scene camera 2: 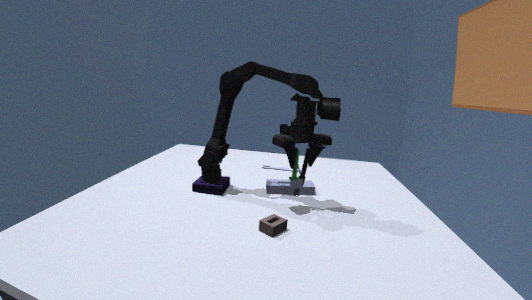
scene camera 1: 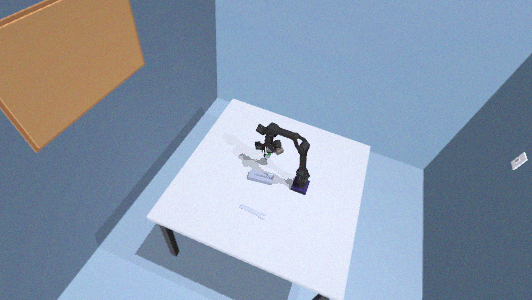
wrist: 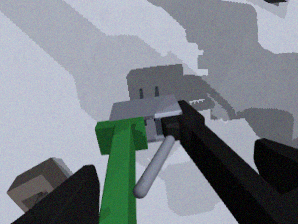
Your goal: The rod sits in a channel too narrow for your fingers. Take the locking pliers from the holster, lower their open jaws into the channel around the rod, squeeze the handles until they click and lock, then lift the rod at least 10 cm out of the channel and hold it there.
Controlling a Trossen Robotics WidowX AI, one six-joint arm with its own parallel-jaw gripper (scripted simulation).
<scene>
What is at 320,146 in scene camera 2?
The gripper.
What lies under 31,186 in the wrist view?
A brown holster.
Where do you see a thin grey lever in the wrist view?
146,181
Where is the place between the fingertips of the gripper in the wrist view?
177,163
</scene>
